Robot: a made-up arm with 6 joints.
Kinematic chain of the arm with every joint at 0, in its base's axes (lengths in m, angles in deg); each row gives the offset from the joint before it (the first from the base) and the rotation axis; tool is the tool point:
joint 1: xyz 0 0 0.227 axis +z
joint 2: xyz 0 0.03 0 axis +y
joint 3: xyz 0 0 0.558 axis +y
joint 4: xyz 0 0 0.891 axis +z
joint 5: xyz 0 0 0 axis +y
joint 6: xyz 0 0 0.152 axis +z
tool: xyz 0 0 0
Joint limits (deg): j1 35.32..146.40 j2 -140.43..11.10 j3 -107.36..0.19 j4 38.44..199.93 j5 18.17..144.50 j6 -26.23..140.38
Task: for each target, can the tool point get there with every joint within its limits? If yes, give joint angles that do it. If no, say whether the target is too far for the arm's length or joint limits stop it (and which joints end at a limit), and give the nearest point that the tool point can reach.
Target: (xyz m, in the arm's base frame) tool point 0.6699 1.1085 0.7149
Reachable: no: joint limits stop it (at a limit: joint 2, joint 3, joint 4) | nearest point 0.1957 0.3239 1.5463 | short by 1.238 m
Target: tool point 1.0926 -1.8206 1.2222
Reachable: no: too far | nearest point 0.7433 -1.2386 0.9040 | short by 0.750 m
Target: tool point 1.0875 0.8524 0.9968
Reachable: no: joint limits stop it (at a limit: joint 1, joint 2, joint 3, joint 4) | nearest point 0.2401 0.3129 1.5671 | short by 1.155 m
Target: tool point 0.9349 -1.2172 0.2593
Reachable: yes | joints 132.44 -73.47 -25.06 77.54 43.10 23.63
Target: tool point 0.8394 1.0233 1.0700
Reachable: no: joint limits stop it (at a limit: joint 1, joint 2, joint 3, joint 4) | nearest point 0.2428 0.3180 1.5766 | short by 1.054 m
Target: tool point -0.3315 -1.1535 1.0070
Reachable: yes | joints 78.30 -28.10 -38.05 152.06 58.46 83.80
